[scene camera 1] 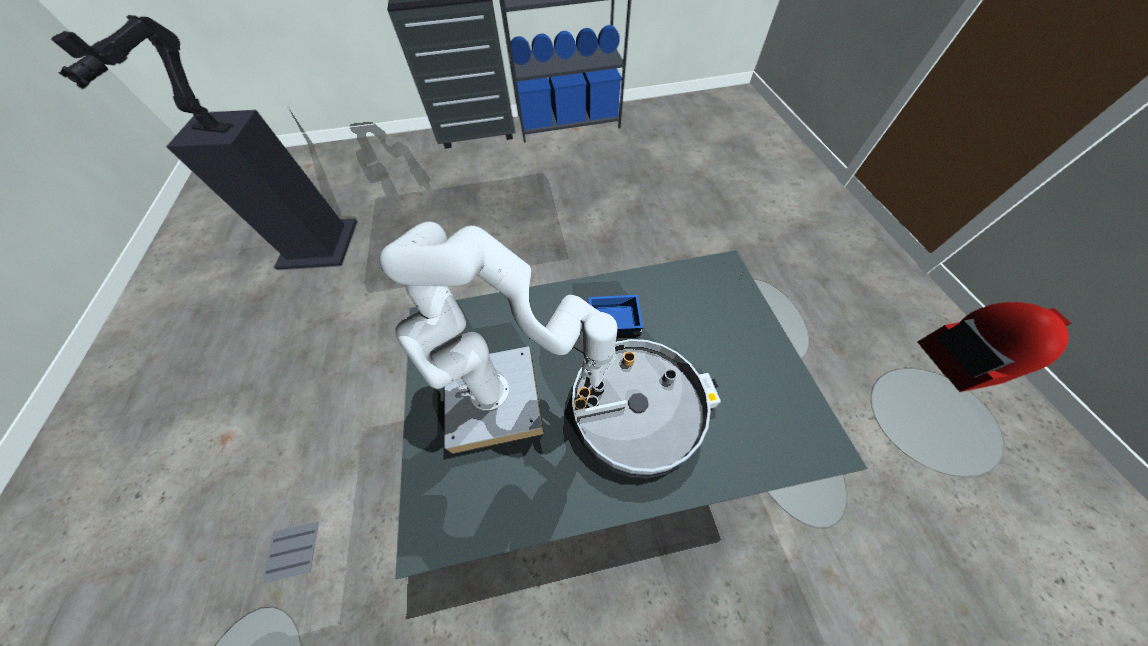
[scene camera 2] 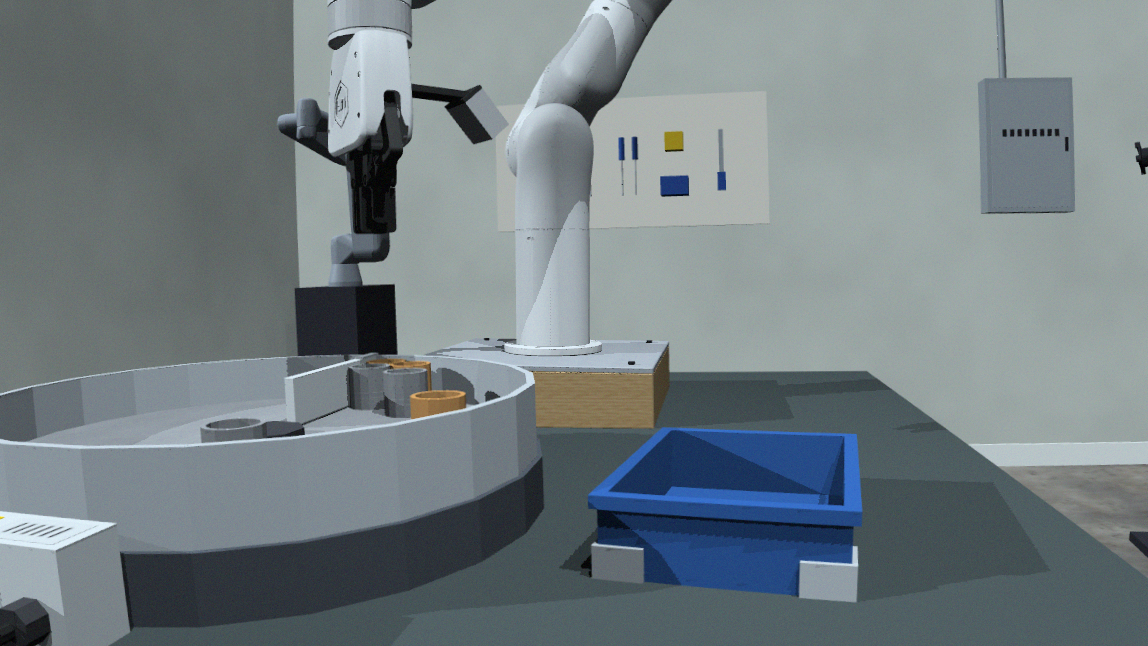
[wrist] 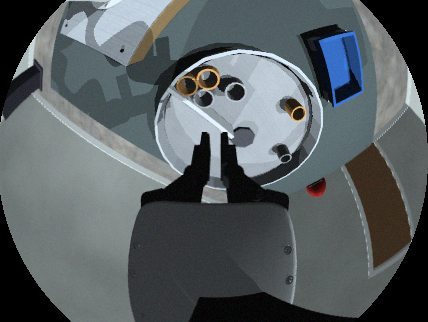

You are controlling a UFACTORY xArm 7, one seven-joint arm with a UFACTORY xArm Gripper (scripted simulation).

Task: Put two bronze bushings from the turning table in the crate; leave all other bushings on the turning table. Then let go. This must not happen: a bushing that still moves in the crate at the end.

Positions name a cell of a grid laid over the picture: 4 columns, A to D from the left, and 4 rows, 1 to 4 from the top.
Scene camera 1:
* blue crate: C2
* round grey turning table: C3
